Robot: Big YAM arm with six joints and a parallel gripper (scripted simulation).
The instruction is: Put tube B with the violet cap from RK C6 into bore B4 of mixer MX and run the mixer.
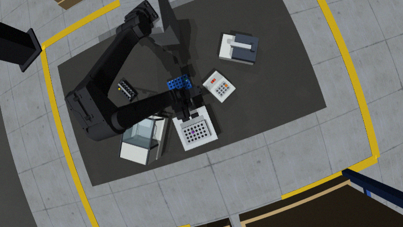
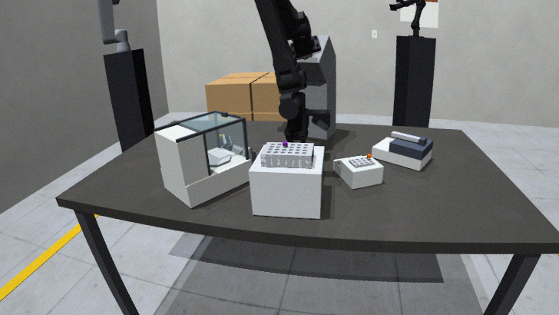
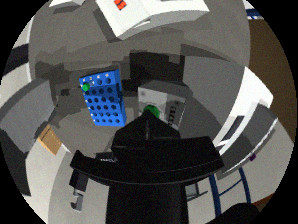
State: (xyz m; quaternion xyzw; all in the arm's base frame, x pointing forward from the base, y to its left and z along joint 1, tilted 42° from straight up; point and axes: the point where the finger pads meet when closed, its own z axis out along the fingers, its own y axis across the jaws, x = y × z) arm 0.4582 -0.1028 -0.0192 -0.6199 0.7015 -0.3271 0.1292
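Now: the green start key 1 cm ahead of my hand and 1 cm below it. From my hand the other things lie so: dry block DB (5 cm ahead, 19 cm to the left, 5 cm below); then blue tube rack RK (10 cm behind, 2 cm to the left, 6 cm below); then green-capped tube (10 cm behind, 7 cm to the left, 5 cm below).
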